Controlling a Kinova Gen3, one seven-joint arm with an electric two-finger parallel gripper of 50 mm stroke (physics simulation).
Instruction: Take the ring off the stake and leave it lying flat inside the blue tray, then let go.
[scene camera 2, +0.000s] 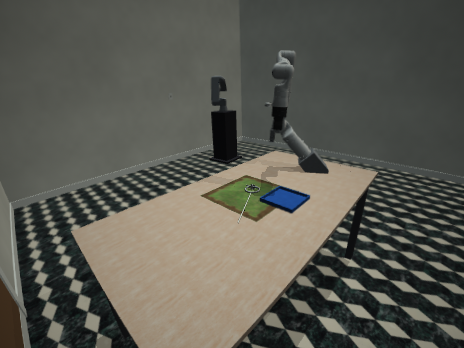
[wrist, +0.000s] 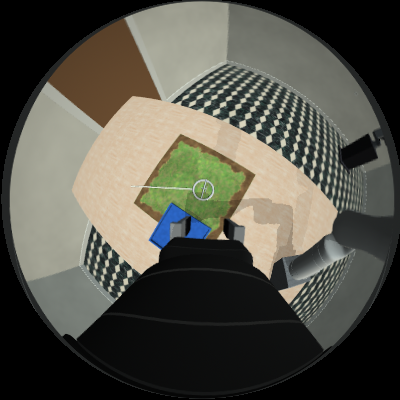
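A thin pale ring sits around a small stake on the green mat. A thin white line runs from the ring out past the mat's edge. The shallow blue tray is empty and overlaps a corner of the mat; the left finger hides part of it in the wrist view. My gripper is open and empty, pointing down high above the table, well away from the ring. How deep the ring sits on the stake is too small to tell.
The green mat has a brown border and lies on the wooden table. My arm's base stands at the table's far end. A black pedestal with another arm stands beyond the table.
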